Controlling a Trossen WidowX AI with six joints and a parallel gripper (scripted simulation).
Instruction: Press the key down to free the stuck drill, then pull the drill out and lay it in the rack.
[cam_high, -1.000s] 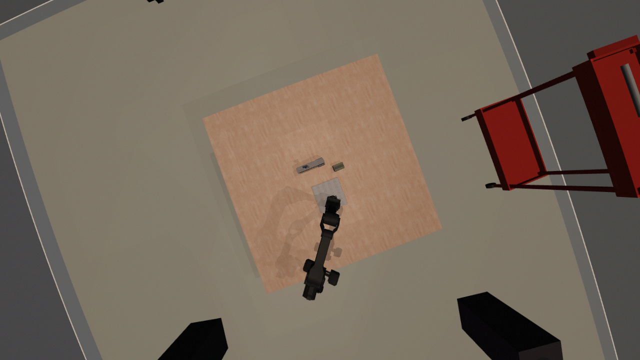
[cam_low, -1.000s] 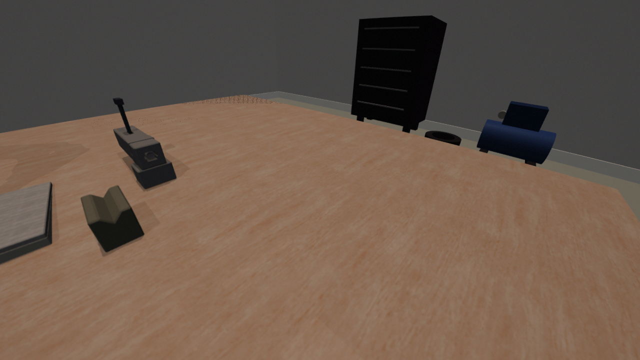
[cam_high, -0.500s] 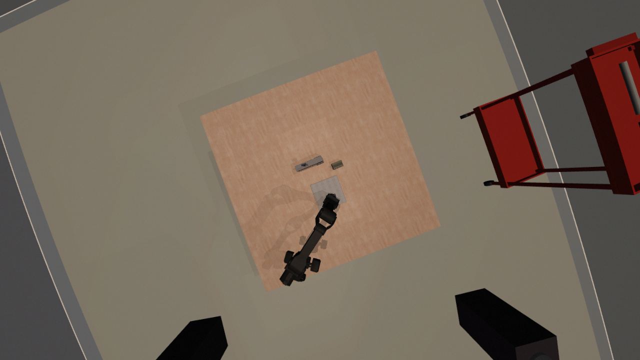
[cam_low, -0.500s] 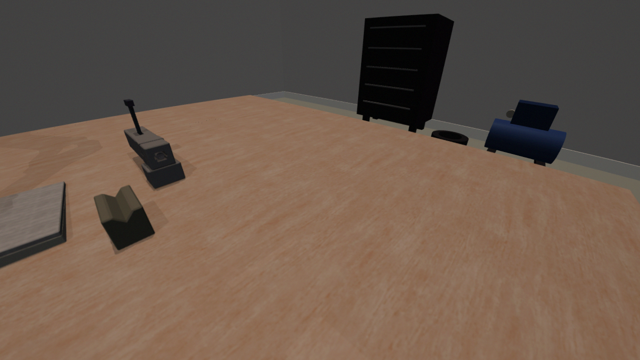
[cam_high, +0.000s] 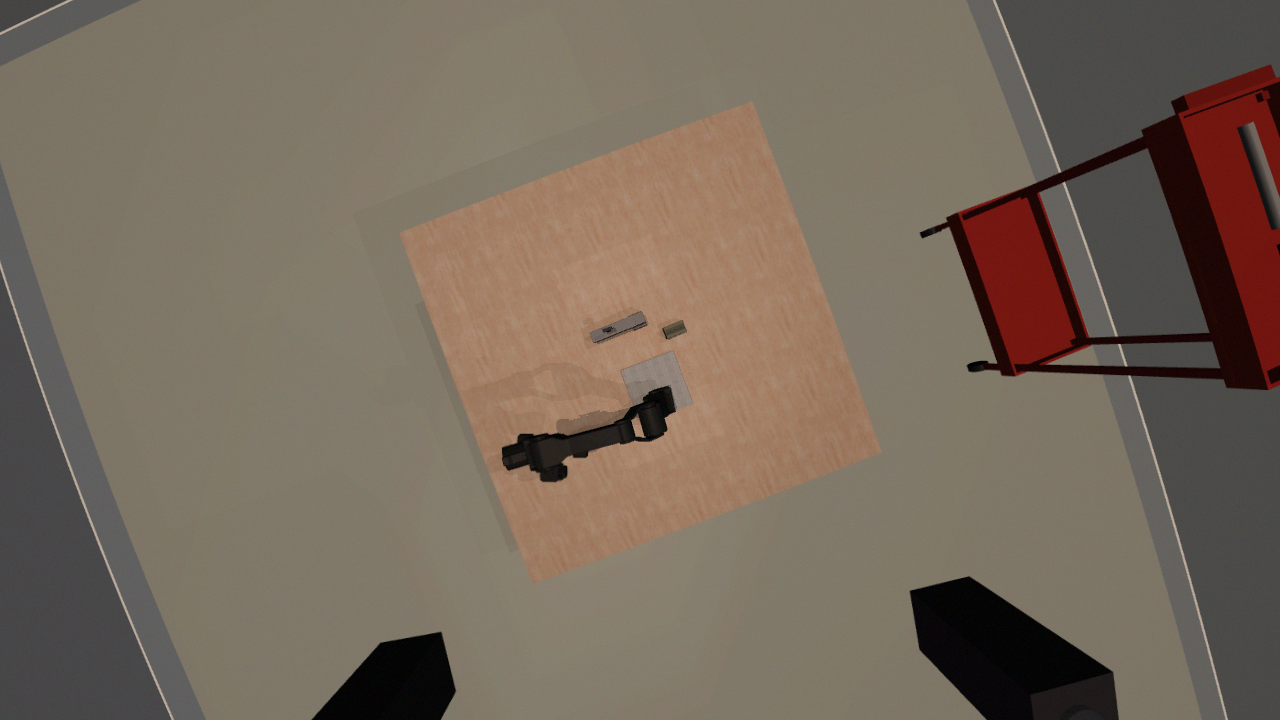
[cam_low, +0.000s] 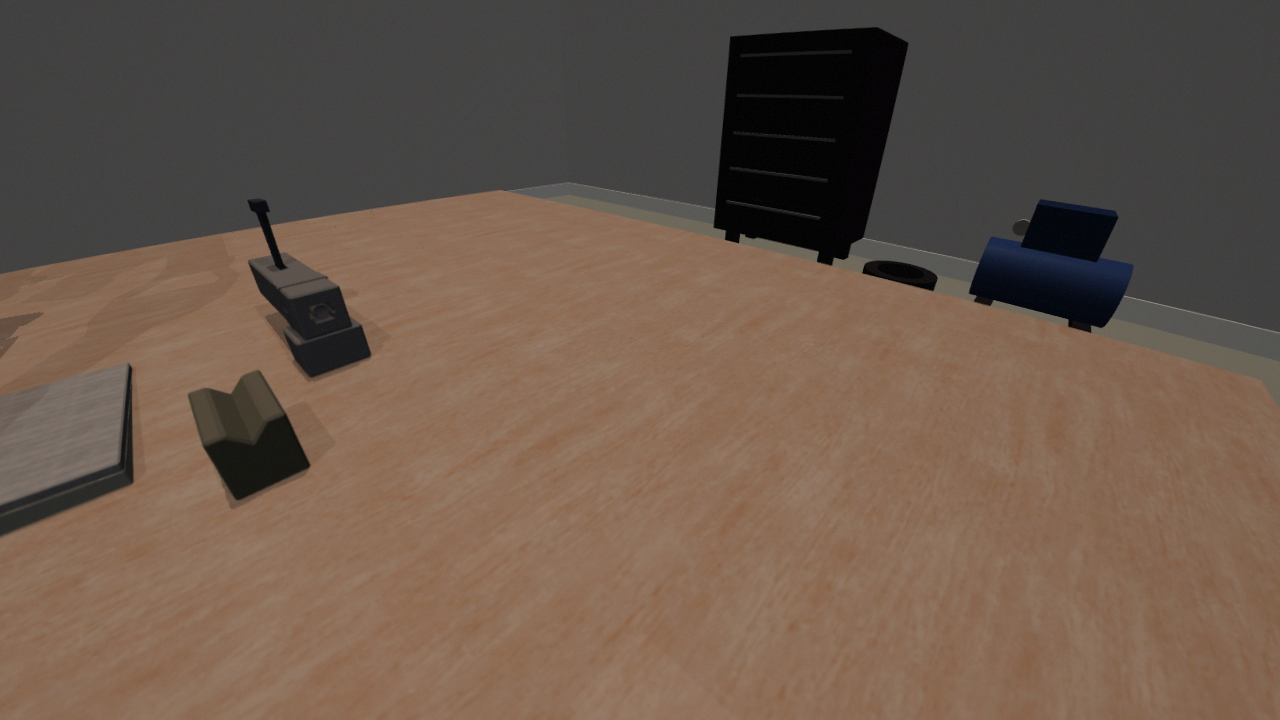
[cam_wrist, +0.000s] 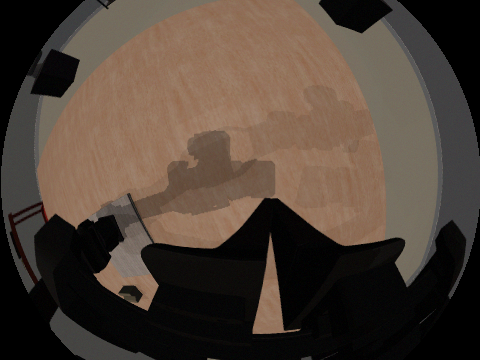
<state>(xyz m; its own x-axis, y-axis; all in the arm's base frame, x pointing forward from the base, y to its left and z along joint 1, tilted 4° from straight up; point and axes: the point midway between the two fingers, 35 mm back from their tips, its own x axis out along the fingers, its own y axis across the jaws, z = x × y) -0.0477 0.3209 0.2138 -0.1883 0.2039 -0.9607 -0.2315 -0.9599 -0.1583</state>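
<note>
The dark key lies 310 mm ahead of my gripper tip, 210 mm to the right of it and 90 mm below it. From my gripper tip the other things lie so: rack (420 mm to the right, 270 mm ahead, 160 mm below); then dark grey holder block (310 mm ahead, 240 mm to the right, 140 mm below); then drill (320 mm ahead, 260 mm to the right, 130 mm below).
</note>
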